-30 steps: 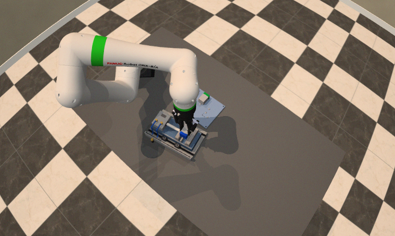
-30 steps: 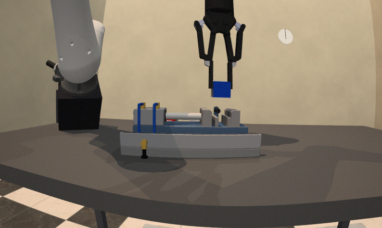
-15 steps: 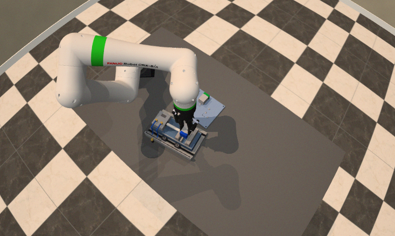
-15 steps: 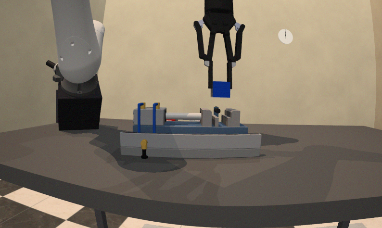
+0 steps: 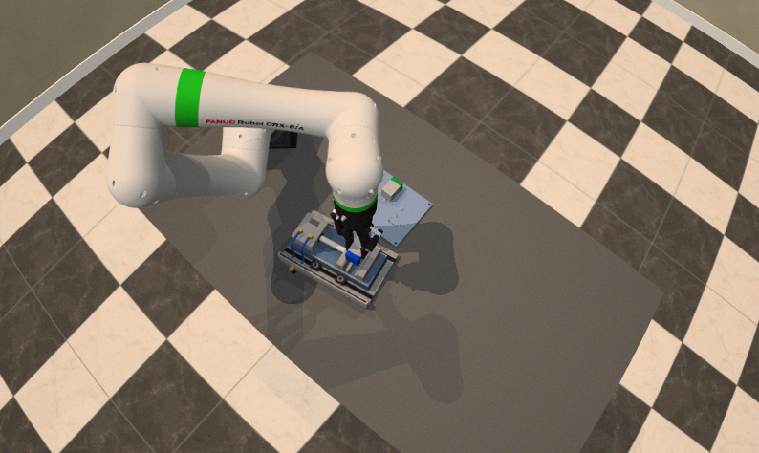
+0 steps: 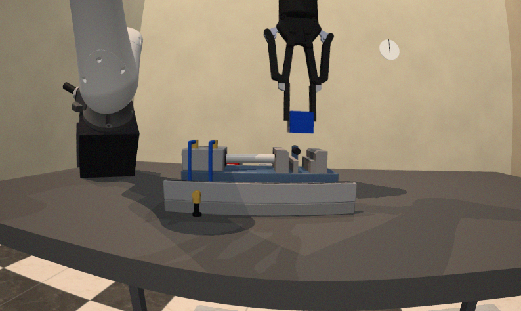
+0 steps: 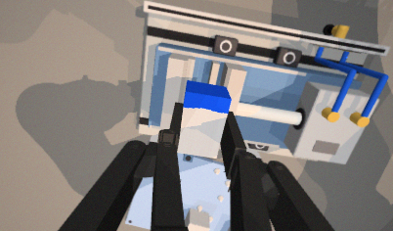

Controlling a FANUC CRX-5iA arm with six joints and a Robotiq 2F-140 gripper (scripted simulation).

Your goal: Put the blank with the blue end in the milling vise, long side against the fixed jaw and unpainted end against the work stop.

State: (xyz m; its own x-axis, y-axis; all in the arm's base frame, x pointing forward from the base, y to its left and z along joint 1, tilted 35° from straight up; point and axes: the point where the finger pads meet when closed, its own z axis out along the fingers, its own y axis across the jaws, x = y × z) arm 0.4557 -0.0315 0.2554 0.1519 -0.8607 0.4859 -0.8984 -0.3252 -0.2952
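My gripper is now 3 cm short of the fixed jaw, 1 cm to the right of it and 10 cm above it. From my hand the other things lie so: blue-ended blank (3 cm below); then moving jaw (3 cm behind, 10 cm below); then work stop (1 cm behind, 5 cm to the left, 9 cm below).
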